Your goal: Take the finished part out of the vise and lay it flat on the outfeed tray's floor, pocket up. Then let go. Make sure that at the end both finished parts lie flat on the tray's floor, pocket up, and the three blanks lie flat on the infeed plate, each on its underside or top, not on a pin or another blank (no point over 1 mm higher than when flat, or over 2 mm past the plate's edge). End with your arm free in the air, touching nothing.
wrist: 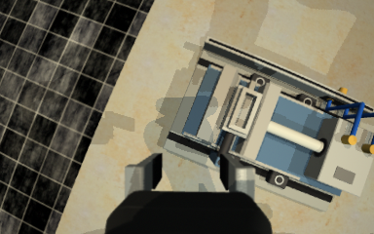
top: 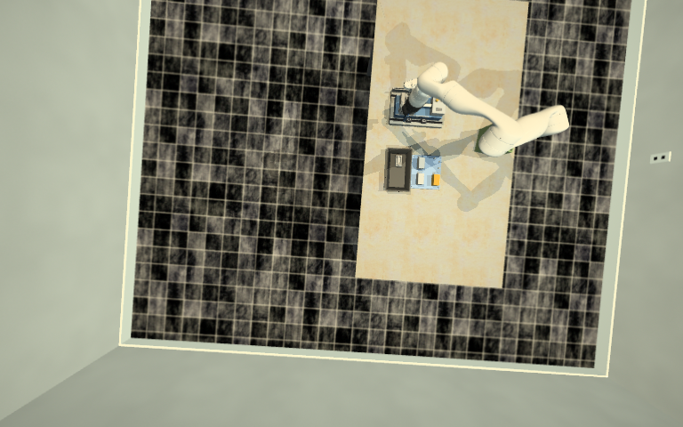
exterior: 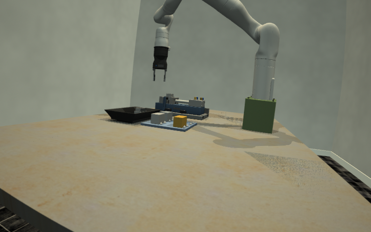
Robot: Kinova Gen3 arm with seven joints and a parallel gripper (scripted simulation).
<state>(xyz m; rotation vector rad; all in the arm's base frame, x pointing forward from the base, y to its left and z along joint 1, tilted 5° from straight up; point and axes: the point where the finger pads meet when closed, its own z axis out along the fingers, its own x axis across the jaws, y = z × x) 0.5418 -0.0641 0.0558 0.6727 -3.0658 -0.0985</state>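
My hand is 110 mm past the blue vise, 80 mm to the left of it and 160 mm above it. Also, from my hand: orange block: 260 mm behind, 300 mm to the left, 170 mm below; light blue plate: 210 mm behind, 260 mm to the left, 190 mm below.
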